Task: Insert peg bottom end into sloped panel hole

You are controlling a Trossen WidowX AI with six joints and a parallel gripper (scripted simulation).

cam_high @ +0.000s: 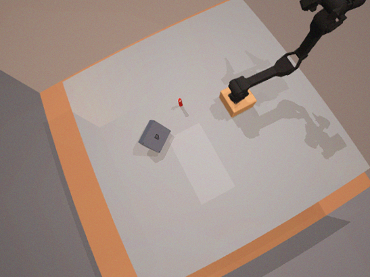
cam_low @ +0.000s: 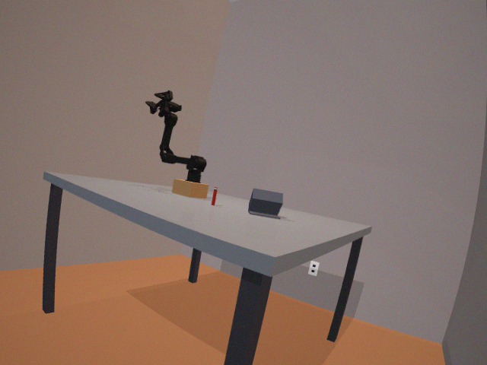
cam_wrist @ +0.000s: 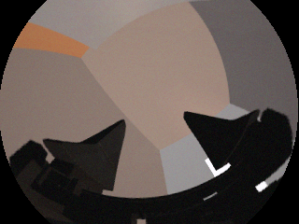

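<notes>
Right now my gripper tip is 57 cm short of the red peg, 2 cm to the left of it and 44 cm above it. Also, from my gripper tip: sloped panel 78 cm ahead, 6 cm to the left, 45 cm below.
</notes>
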